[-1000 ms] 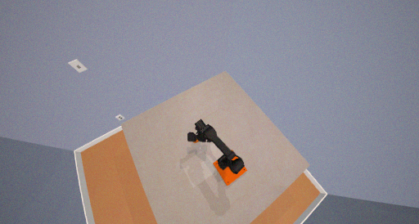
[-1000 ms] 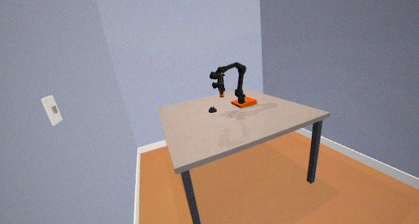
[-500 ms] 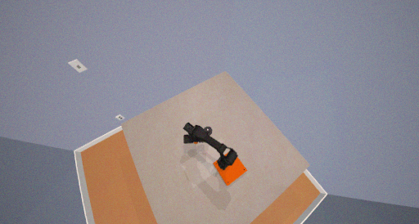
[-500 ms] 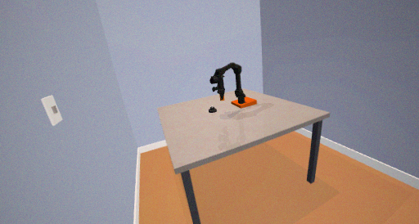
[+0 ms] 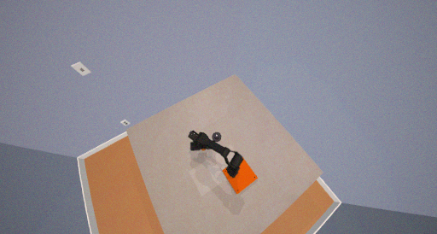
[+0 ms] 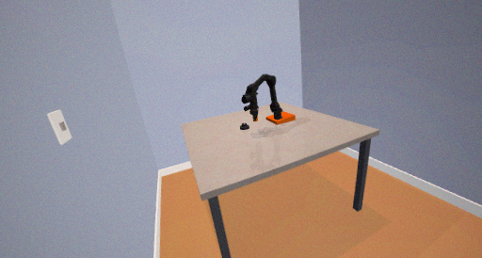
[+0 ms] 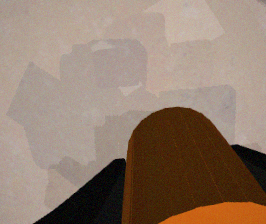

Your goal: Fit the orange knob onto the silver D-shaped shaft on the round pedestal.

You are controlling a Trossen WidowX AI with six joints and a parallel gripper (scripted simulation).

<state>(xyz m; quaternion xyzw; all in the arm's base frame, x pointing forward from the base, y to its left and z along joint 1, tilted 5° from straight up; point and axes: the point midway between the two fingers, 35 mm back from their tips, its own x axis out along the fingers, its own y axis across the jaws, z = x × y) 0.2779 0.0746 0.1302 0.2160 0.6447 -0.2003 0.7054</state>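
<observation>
Now: gripper tip 160 mm to the left of the dark round pedestal, 80 mm above it and 30 mm short of it. Also, from my gripper tip: orange knob (30 mm above).
</observation>
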